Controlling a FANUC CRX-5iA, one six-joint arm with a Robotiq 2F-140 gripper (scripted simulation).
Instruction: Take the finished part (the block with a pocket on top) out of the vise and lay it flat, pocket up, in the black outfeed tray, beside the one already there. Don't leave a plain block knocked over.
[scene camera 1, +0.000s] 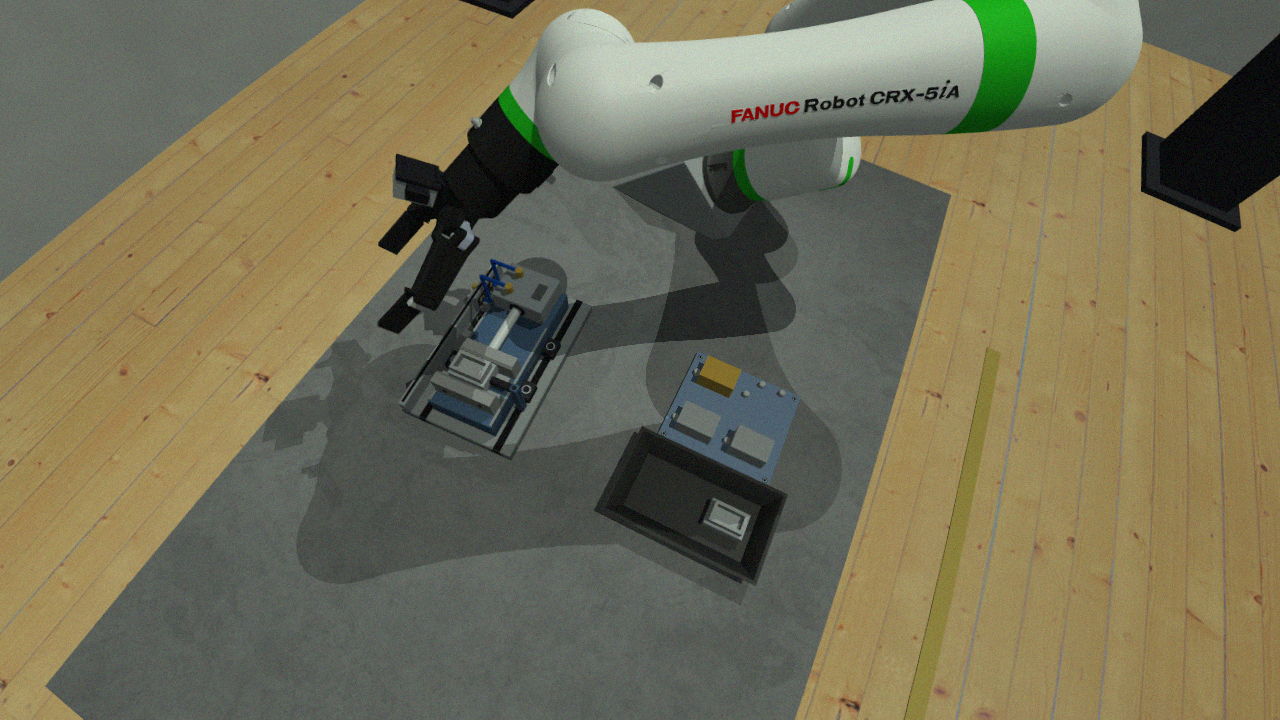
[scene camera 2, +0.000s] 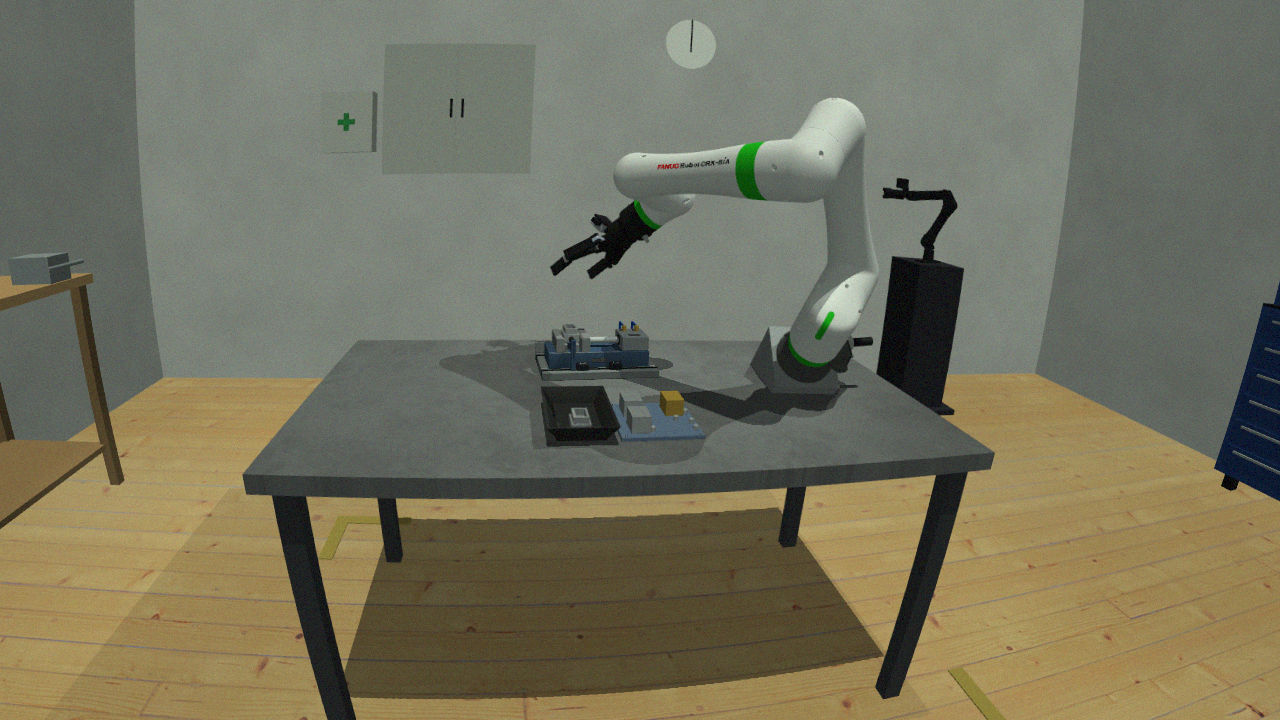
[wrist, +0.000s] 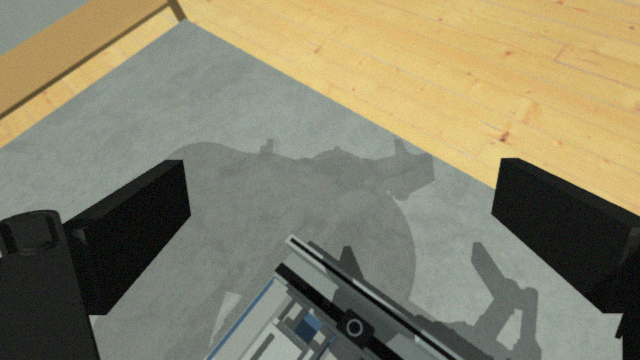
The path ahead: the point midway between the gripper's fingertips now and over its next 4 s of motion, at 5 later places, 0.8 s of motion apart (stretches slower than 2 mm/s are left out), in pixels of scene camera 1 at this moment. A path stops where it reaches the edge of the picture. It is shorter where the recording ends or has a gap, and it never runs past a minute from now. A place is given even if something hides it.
My gripper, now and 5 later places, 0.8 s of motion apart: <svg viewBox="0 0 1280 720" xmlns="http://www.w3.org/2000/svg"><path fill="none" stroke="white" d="M387 285L418 348L453 334L458 342L460 345L466 358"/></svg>
